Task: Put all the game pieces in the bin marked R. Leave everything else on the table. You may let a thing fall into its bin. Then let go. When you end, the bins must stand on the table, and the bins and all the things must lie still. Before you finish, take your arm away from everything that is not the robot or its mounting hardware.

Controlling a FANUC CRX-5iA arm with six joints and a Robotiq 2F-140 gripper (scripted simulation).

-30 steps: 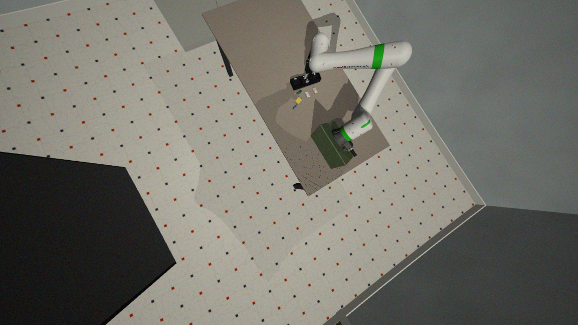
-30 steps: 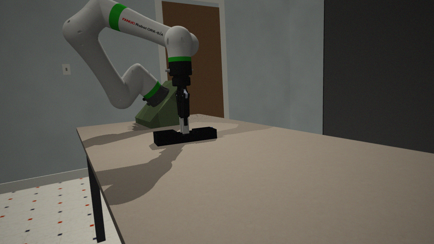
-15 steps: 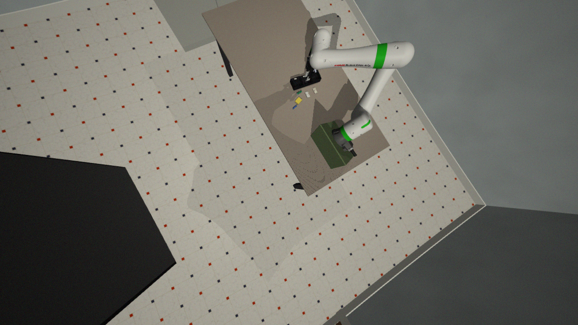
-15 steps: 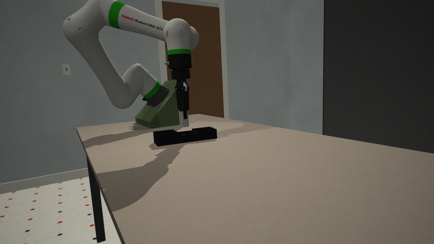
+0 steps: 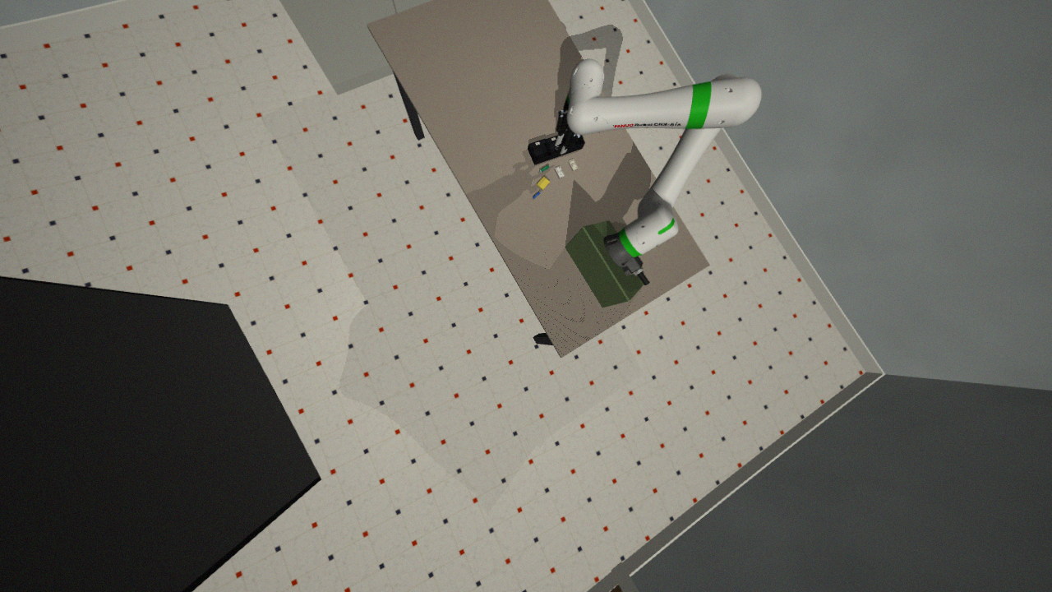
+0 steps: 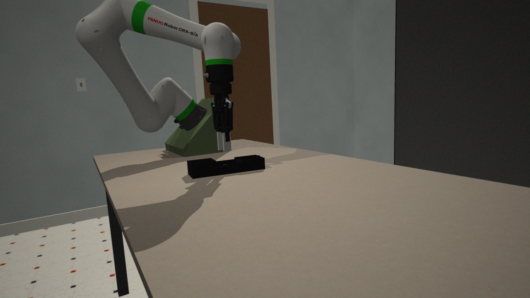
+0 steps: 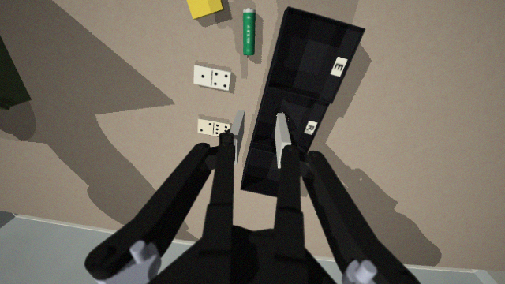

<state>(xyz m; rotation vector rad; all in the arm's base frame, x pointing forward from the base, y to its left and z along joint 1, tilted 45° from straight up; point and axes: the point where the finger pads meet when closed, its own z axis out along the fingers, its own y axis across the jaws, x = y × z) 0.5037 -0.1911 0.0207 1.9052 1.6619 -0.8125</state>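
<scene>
The bin R is 8 cm below my hand, 4 cm ahead of it and 2 cm to the right of it. Round my hand: green battery (9 cm to the left, 9 cm below, 1 cm behind); black die (8 cm below, 3 cm ahead, 2 cm to the right); yellow block (14 cm to the left, 9 cm below, 7 cm behind).
</scene>
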